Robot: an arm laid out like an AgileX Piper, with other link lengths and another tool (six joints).
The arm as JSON. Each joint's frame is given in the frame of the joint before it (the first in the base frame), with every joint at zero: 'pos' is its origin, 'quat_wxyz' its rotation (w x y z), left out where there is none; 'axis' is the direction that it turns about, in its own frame. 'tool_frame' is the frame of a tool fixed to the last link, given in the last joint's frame.
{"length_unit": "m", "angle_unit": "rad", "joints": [
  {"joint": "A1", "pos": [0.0, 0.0, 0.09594], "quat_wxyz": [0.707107, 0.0, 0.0, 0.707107], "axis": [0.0, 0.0, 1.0]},
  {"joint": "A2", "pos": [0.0, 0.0, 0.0], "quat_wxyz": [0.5, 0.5, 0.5, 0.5], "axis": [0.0, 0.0, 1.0]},
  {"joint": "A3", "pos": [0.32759, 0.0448, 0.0], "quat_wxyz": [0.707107, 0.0, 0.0, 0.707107], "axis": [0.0, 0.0, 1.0]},
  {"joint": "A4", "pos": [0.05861, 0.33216, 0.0], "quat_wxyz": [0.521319, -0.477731, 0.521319, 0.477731], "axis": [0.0, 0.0, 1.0]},
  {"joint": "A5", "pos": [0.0, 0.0, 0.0], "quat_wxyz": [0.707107, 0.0, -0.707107, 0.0], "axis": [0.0, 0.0, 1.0]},
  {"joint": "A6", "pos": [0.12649, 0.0, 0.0], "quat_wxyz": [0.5, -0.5, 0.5, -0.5], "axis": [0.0, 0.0, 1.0]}
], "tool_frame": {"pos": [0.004, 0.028, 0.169], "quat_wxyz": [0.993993, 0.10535, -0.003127, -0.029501]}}
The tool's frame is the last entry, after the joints.
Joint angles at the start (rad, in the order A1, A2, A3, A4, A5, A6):
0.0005, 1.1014, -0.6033, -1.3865, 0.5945, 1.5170
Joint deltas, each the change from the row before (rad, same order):
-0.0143, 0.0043, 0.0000, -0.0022, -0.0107, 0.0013
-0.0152, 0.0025, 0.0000, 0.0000, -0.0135, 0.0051
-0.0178, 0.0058, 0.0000, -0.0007, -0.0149, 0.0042
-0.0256, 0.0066, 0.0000, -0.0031, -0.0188, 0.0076
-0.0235, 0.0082, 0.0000, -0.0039, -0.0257, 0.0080
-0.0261, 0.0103, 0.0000, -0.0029, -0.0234, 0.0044
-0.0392, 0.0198, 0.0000, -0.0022, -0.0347, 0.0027
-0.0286, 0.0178, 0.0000, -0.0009, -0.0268, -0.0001
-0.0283, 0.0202, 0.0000, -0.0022, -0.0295, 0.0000
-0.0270, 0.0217, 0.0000, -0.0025, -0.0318, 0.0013
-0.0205, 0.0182, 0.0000, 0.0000, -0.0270, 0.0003
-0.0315, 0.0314, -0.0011, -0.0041, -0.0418, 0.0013
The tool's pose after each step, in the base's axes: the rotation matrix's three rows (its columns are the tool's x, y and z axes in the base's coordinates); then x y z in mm. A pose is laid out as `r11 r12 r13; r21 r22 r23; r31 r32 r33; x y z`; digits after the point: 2 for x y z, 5 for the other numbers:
0.45605 -0.36722 0.81066; -0.09468 -0.92575 -0.36609; 0.88490 0.09020 -0.45696; 410.06 -189.62 181.06
0.45298 -0.37232 0.81005; -0.10505 -0.92458 -0.36622; 0.88531 0.08080 -0.45793; 409.86 -192.82 179.41
0.45284 -0.37778 0.80760; -0.11522 -0.92300 -0.36715; 0.88411 0.07321 -0.46150; 409.71 -196.81 176.48
0.45040 -0.38783 0.80419; -0.12929 -0.91957 -0.37105; 0.88342 0.06314 -0.46432; 408.85 -203.21 173.36
0.44888 -0.39016 0.80392; -0.14190 -0.91935 -0.36696; 0.88225 0.05064 -0.46804; 409.76 -207.26 169.41
0.45065 -0.39555 0.80029; -0.15429 -0.91750 -0.36660; 0.87927 0.04173 -0.47450; 409.67 -212.90 164.54
0.45834 -0.40325 0.79204; -0.17307 -0.91458 -0.36549; 0.87177 0.03044 -0.48898; 409.26 -221.49 155.03
0.46719 -0.40722 0.78480; -0.18688 -0.91305 -0.36252; 0.86418 0.02270 -0.50266; 409.10 -227.47 146.45
0.47766 -0.40851 0.77779; -0.20036 -0.91264 -0.35629; 0.85539 0.01435 -0.51778; 409.40 -232.79 136.79
0.48828 -0.40764 0.77163; -0.21496 -0.91314 -0.34637; 0.84580 0.00326 -0.53349; 410.16 -237.07 126.29
0.49698 -0.40563 0.76712; -0.22806 -0.91400 -0.33554; 0.83726 -0.00820 -0.54675; 410.98 -239.60 117.20
0.51212 -0.40143 0.75934; -0.24649 -0.91557 -0.31778; 0.82279 -0.02443 -0.56782; 412.41 -243.56 102.54

